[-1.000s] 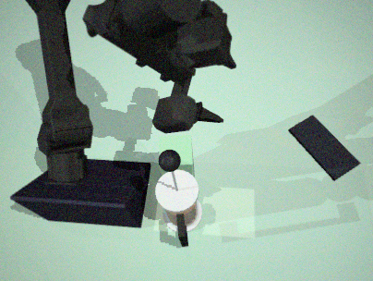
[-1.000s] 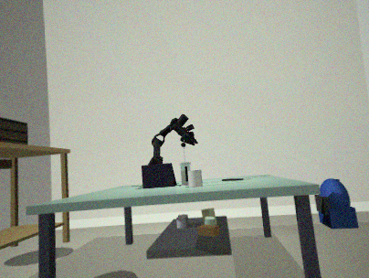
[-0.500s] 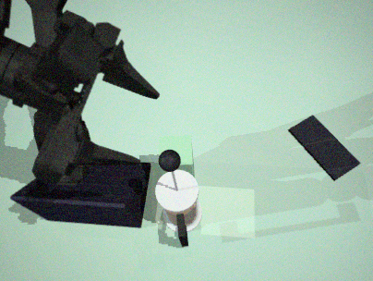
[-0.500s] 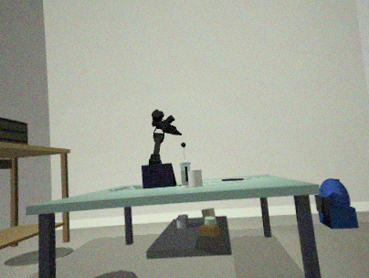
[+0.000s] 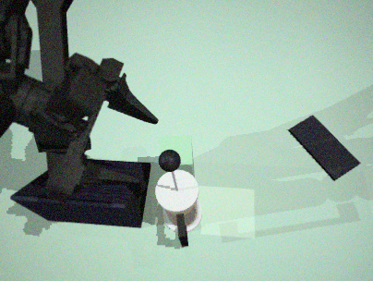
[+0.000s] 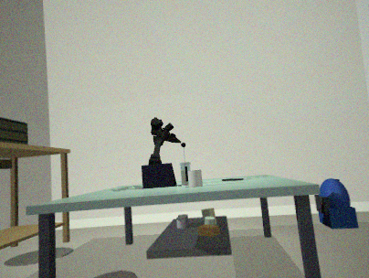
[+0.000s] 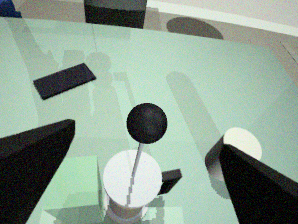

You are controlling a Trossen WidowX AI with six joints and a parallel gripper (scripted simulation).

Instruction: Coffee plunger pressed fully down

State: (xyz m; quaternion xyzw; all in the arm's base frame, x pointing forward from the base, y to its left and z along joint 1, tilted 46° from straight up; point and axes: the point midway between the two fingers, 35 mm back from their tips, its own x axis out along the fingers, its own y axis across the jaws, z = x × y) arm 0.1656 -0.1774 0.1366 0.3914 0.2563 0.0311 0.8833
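Now: gripper tip 30 mm short of the coffee press, 20 mm to the left of it and 160 mm above it.
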